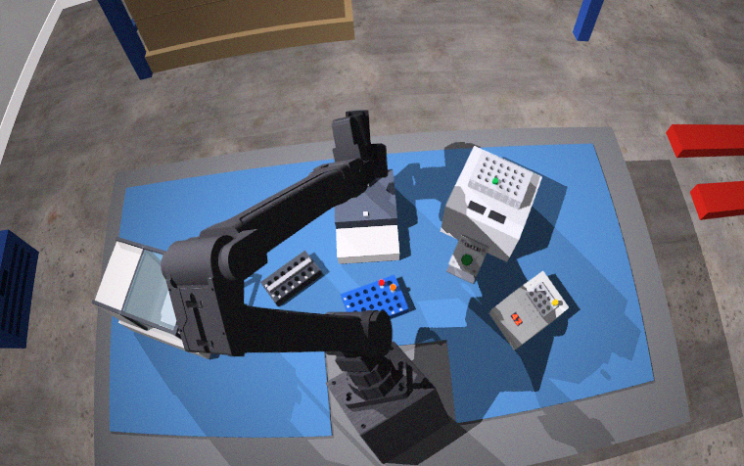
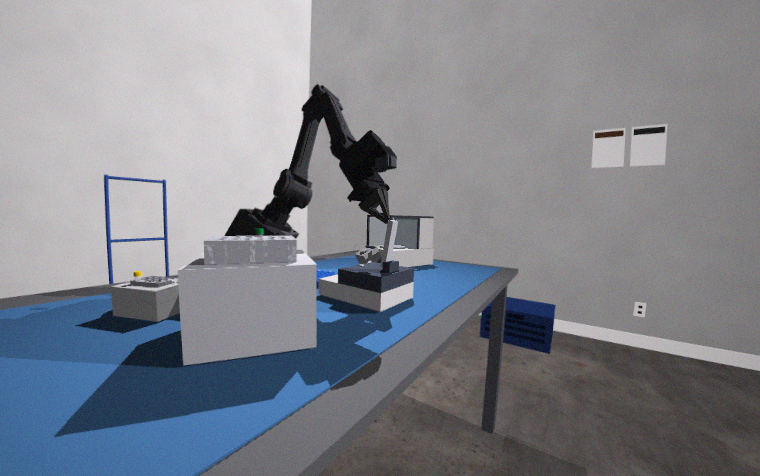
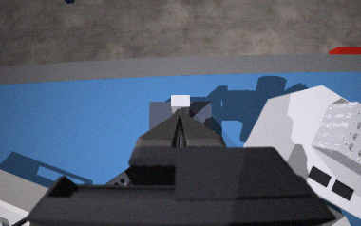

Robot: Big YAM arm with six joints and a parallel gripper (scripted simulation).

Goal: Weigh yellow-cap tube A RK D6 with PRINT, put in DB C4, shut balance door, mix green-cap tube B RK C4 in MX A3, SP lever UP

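Right now my hand is 1 cm short of the spectrophotometer lever and 6 cm above it. Round my hand: magnet block 20 cm behind, 17 cm to the left, 18 cm below; then blue rack 26 cm behind, 2 cm to the right, 18 cm below; then green start key 19 cm behind, 22 cm to the right, 13 cm below.
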